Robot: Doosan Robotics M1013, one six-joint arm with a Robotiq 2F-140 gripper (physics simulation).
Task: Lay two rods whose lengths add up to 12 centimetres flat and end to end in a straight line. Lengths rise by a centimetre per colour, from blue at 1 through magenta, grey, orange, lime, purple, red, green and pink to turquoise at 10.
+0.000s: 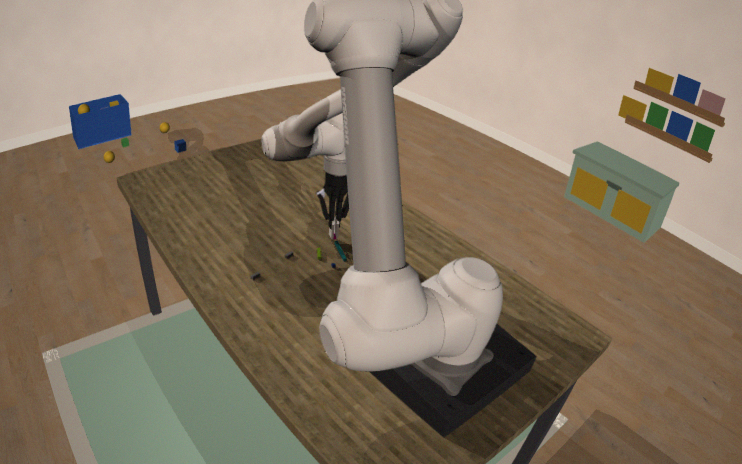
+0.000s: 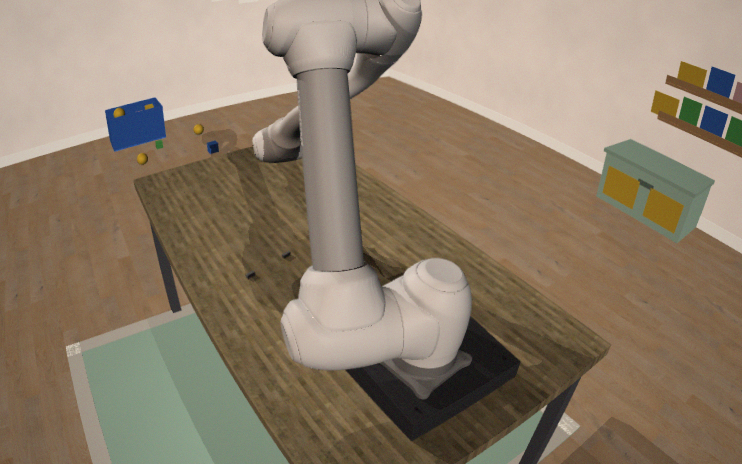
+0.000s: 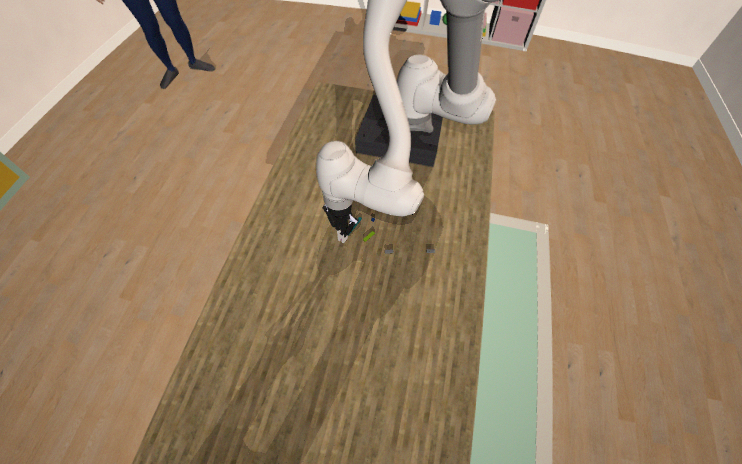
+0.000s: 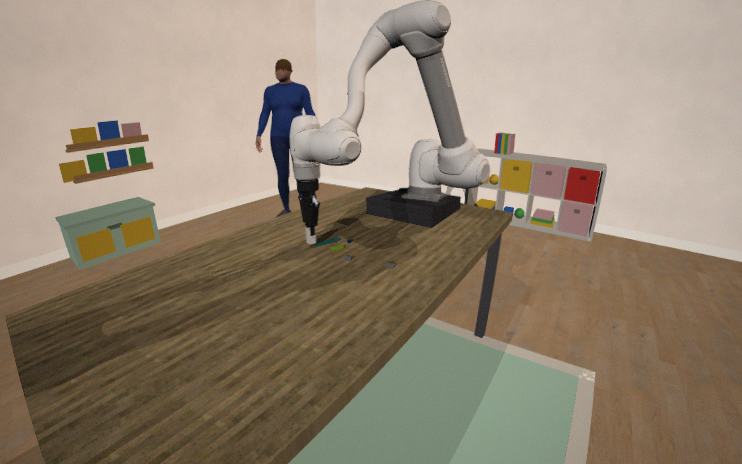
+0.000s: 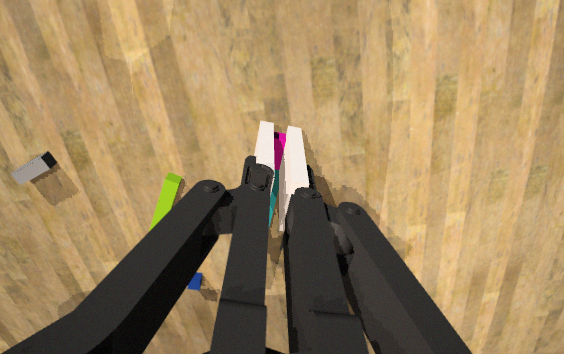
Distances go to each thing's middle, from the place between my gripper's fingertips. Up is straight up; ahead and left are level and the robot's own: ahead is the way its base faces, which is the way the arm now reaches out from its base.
The lime rod (image 5: 172,181) lies 9 cm to the left of my hand, 3 cm behind it and 1 cm below it.
